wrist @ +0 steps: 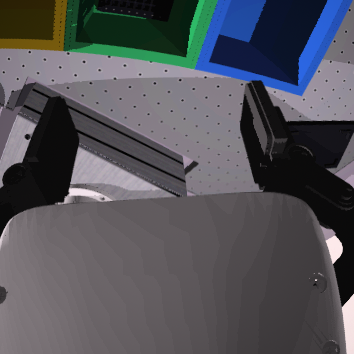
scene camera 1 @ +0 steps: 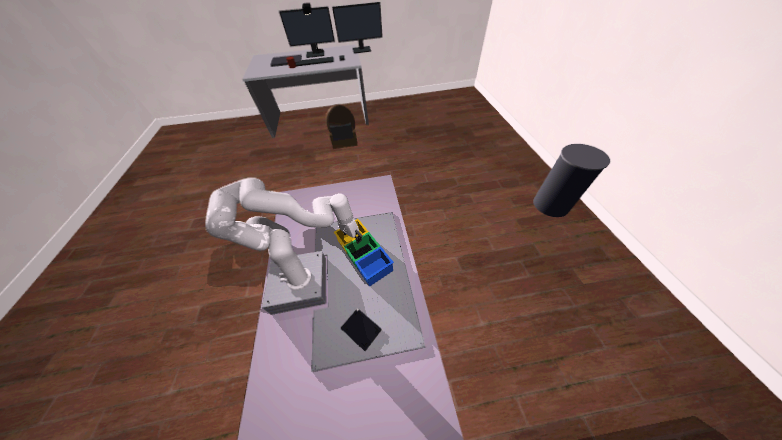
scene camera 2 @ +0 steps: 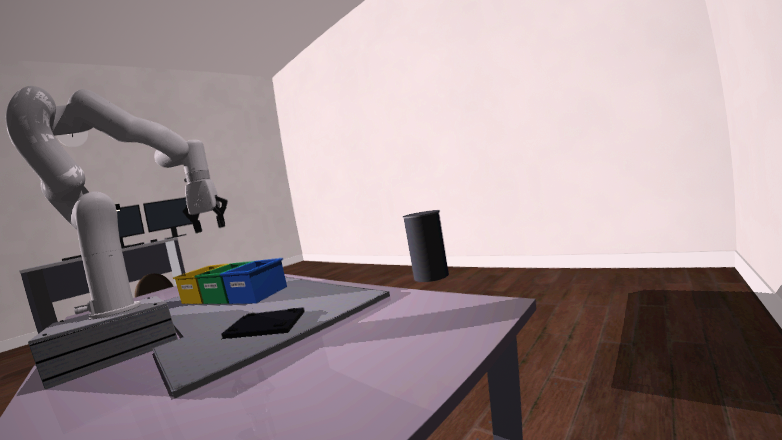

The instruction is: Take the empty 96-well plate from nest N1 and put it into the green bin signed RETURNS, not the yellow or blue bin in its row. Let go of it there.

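Places are measured from the arm's base along level axes (x back, y right, z up), in centimetres.
Where they show: gripper, fingertip midpoint: (wrist: 155,108) (scene camera 1: 353,237) (scene camera 2: 210,229); arm's base, link origin: (scene camera 1: 299,278) (scene camera 2: 116,311).
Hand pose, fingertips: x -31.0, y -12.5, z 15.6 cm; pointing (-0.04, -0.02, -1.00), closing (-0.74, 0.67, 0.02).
Observation:
Things, the pixels of their centre, and the offset from my fingertips. "spot": a spot on its surface instead. Level surfaces: height alone.
- green bin, body centre: (scene camera 2: 228,282) (scene camera 1: 363,250) dz -18.9, dx -2.7, dy -3.3 cm
- black 96-well plate, surface spot: (wrist: 135,7) spot: dz -22.4, dx +2.5, dy -0.5 cm
- flat black nest, body centre: (wrist: 311,147) (scene camera 2: 264,321) (scene camera 1: 361,328) dz -23.0, dx -1.0, dy +38.4 cm
- grey perforated board, surface height: dz -23.9 cm
- lilac table, surface height: dz -25.2 cm
The green bin (scene camera 1: 365,241) (scene camera 2: 213,292) (wrist: 130,56) stands between the yellow bin (scene camera 1: 362,225) (scene camera 2: 189,296) (wrist: 30,45) and the blue bin (scene camera 1: 374,265) (scene camera 2: 254,284) (wrist: 220,71). The black 96-well plate (wrist: 135,7) lies down inside the green bin; part of its well grid shows at the top edge of the wrist view. The bin signs are too small to read. My gripper (scene camera 1: 351,235) (scene camera 2: 209,227) (wrist: 155,108) is open and empty, well above the bins. A flat black nest (scene camera 1: 360,329) (scene camera 2: 264,322) (wrist: 325,142) has no plate on it; its sign does not show.
The bins and the nest are on a grey perforated board (scene camera 1: 333,350) (scene camera 2: 191,372) on the lilac table (scene camera 1: 284,383) (scene camera 2: 349,377). The arm's base block (scene camera 1: 295,300) (scene camera 2: 103,344) (wrist: 110,135) stands beside the board. A desk with two monitors is farther back.

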